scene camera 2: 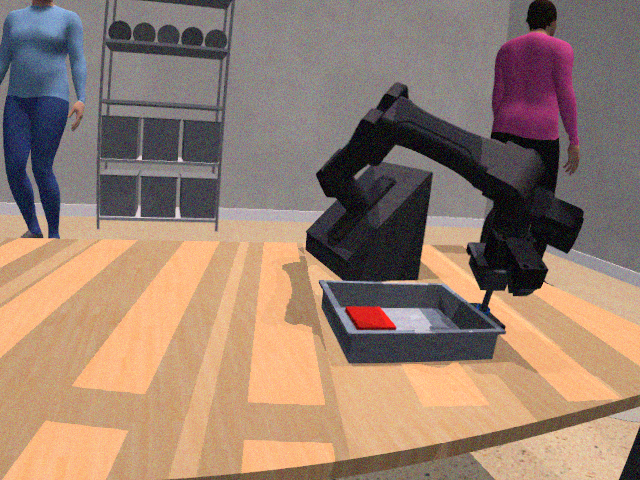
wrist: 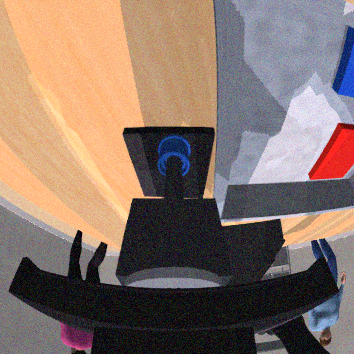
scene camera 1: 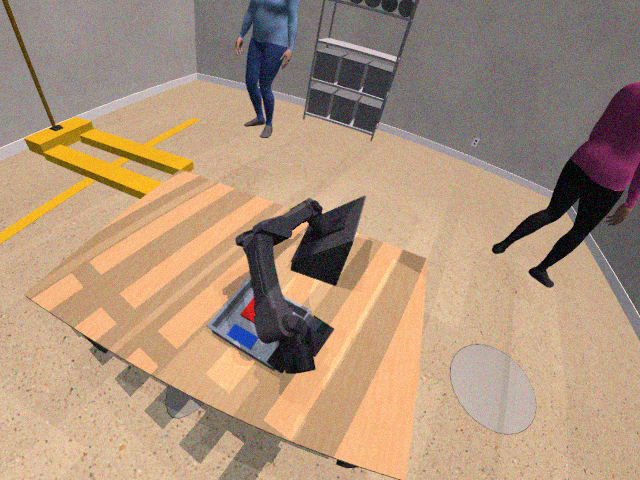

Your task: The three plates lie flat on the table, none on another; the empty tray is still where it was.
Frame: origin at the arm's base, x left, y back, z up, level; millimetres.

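Seen in the pictures: hand, tool point: (wrist: 173, 148); arm's base, link origin: (scene camera 2: 362, 208) (scene camera 1: 325, 231).
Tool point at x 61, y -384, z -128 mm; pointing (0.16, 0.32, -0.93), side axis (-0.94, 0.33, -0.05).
Observation:
Pixels of each thing's top centre, then the offset from my tool point to it.
- black plate, top centre: (wrist: 170, 172) (scene camera 1: 314, 334) dx +18, dy +40, dz -4 mm
- grey tray, top centre: (wrist: 348, 163) (scene camera 2: 405, 304) (scene camera 1: 261, 318) dx -158, dy +12, dz +37 mm
- red plate, top centre: (wrist: 342, 157) (scene camera 2: 370, 316) (scene camera 1: 256, 308) dx -194, dy +58, dz -1 mm
- blue plate, top centre: (scene camera 1: 241, 337) dx -197, dy -55, dz +0 mm
A black plate (wrist: 140, 158) (scene camera 1: 323, 330) lies flat on the table just outside the grey tray (scene camera 1: 252, 353) (scene camera 2: 418, 349) (wrist: 281, 200), on its right side. My suction cup (wrist: 173, 165) (scene camera 2: 485, 307) hangs right over this plate with nothing stuck to it. In scene camera 1 the wrist hides the cup. A red plate (scene camera 1: 250, 310) (scene camera 2: 370, 317) (wrist: 335, 154) and a blue plate (scene camera 1: 242, 335) (wrist: 345, 70) lie flat inside the tray, apart from each other. The tray wall hides the blue plate in scene camera 2.
The arm's dark base block (scene camera 1: 325, 248) (scene camera 2: 382, 227) stands behind the tray. The table's front edge is near the tray. Off the table are a shelf rack (scene camera 1: 356, 49) (scene camera 2: 165, 50), a yellow frame (scene camera 1: 103, 154), a person in blue (scene camera 1: 266, 30) (scene camera 2: 38, 51) and one in pink (scene camera 1: 610, 144) (scene camera 2: 532, 88).

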